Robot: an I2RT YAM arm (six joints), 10 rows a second.
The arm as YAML. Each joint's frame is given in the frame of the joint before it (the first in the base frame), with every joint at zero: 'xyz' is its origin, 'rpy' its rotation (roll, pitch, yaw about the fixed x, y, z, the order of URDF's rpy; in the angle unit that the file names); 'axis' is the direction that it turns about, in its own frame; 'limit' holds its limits. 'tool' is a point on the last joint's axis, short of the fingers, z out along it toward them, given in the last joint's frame.
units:
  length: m
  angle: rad
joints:
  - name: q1
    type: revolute
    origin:
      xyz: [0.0, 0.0, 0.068]
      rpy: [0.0, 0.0, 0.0]
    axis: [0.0, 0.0, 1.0]
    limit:
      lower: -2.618
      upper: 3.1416
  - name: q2
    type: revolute
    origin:
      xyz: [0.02, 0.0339, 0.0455]
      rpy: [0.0, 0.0, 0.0]
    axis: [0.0, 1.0, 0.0]
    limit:
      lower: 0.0
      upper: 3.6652
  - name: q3
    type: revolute
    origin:
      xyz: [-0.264, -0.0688, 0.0]
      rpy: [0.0, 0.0, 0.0]
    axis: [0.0, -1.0, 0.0]
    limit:
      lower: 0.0
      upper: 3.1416
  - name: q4
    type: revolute
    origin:
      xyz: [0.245, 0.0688, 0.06]
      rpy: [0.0, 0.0, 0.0]
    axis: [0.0, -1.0, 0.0]
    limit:
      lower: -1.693
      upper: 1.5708
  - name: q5
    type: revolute
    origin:
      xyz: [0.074, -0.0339, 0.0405]
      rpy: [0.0, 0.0, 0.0]
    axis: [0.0, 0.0, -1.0]
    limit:
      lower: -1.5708
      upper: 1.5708
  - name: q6
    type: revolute
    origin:
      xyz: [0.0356, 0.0, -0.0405]
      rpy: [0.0, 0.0, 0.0]
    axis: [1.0, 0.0, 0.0]
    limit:
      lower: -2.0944
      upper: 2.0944
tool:
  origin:
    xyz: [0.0, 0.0, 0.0]
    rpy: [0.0, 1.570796, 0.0]
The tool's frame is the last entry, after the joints.
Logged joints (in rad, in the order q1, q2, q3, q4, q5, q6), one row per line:
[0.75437, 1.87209, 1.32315, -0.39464, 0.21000, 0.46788]
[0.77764, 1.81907, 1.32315, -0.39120, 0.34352, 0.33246]
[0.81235, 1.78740, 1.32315, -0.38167, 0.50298, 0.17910]
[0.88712, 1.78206, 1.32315, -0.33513, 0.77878, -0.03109]
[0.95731, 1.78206, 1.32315, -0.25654, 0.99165, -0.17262]
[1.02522, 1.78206, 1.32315, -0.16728, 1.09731, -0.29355]
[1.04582, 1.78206, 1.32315, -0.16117, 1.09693, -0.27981]
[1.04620, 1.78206, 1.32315, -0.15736, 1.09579, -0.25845]
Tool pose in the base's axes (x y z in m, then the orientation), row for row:
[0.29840, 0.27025, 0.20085, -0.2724, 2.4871, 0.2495]
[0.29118, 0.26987, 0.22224, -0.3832, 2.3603, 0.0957]
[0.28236, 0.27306, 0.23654, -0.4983, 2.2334, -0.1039]
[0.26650, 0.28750, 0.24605, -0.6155, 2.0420, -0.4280]
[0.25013, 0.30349, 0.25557, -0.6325, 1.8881, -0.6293]
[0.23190, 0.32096, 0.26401, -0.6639, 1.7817, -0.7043]
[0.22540, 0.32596, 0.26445, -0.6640, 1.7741, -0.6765]
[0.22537, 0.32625, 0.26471, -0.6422, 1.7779, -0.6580]
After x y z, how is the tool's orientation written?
As a rotation vector, in radians.
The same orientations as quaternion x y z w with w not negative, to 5 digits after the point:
[-0.10305, 0.94091, 0.09439, 0.30849]
[-0.14904, 0.91802, 0.03722, 0.36556]
[-0.19814, 0.88808, -0.04131, 0.41274]
[-0.25056, 0.83128, -0.17423, 0.46458]
[-0.26184, 0.78162, -0.26051, 0.50264]
[-0.27794, 0.74590, -0.29485, 0.52863]
[-0.27879, 0.74489, -0.28404, 0.53547]
[-0.27012, 0.74781, -0.27677, 0.53964]

